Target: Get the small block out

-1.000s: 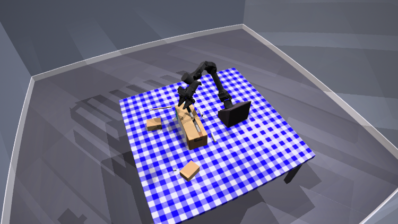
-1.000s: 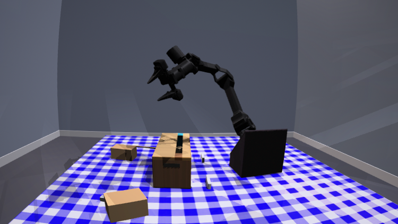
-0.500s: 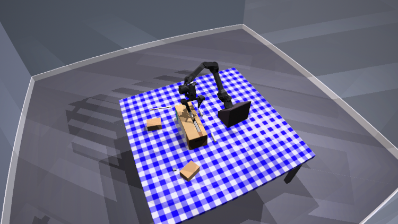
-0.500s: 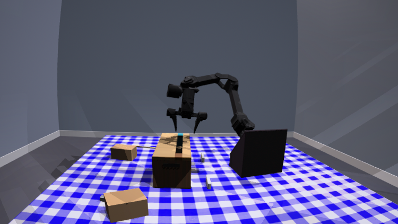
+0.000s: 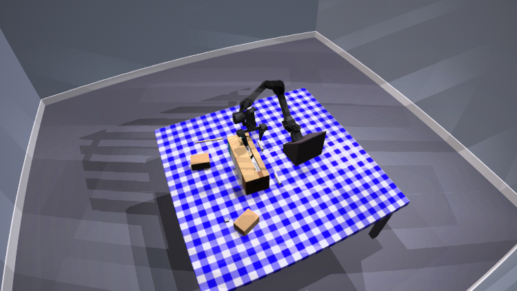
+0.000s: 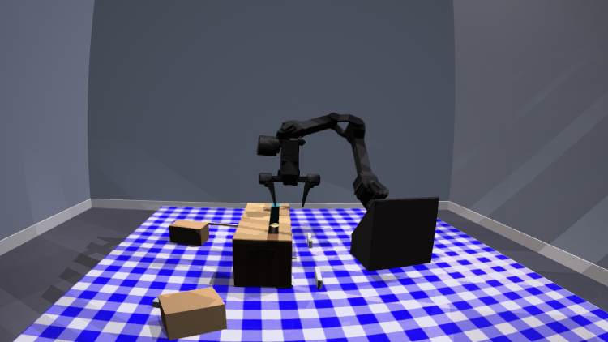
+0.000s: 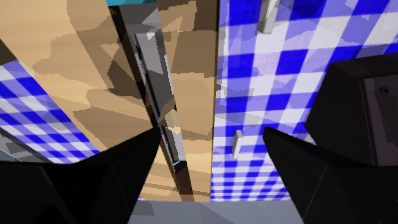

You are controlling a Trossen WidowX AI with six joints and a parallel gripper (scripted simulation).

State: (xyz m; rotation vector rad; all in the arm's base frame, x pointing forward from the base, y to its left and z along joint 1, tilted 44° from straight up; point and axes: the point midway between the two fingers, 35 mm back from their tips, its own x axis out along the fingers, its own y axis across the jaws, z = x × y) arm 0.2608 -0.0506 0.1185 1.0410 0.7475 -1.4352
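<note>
My gripper tip is now 6 cm above the small tan block, 5 cm short of it and 3 cm to the right of it. The rest, counted from my gripper tip: thin stick (31 cm to the right, 19 cm ahead, 15 cm below); long cardboard box (9 cm below, 6 cm to the left, 4 cm ahead).
</note>
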